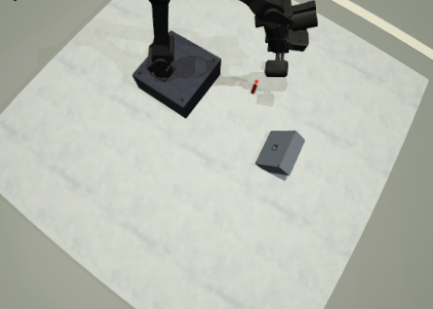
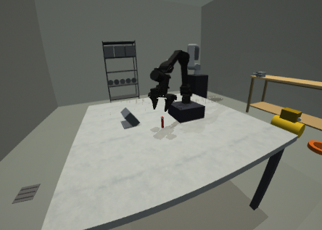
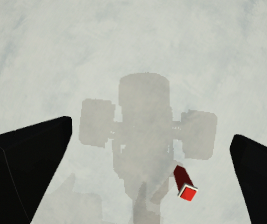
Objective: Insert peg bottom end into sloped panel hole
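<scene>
Now: gripper tip 4 cm past the red square-sided peg, 6 cm to the left of it and 10 cm above it. From my gripper tip the other things lie so: sloped panel (14 cm ahead, 23 cm to the right, 10 cm below).
</scene>
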